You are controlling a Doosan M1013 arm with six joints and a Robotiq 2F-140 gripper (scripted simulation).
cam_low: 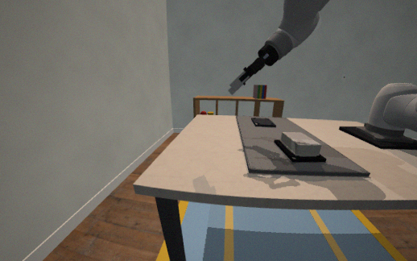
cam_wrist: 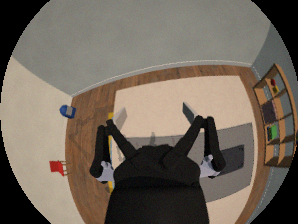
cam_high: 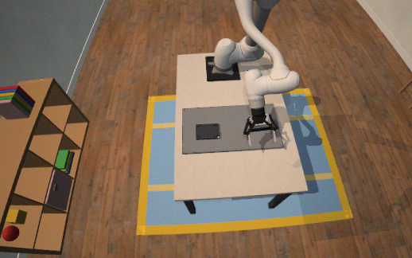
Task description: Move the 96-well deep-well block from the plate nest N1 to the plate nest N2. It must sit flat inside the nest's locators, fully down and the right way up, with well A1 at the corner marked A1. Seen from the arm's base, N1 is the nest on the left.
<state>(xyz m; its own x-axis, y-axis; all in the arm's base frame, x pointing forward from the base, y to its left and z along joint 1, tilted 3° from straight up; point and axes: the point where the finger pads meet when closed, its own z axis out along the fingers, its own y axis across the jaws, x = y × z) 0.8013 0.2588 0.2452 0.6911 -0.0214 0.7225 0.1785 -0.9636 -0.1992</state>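
Now: hand 260 mm past the 96-well deep-well block, 180 mm above it and 30 mm to the right of it.
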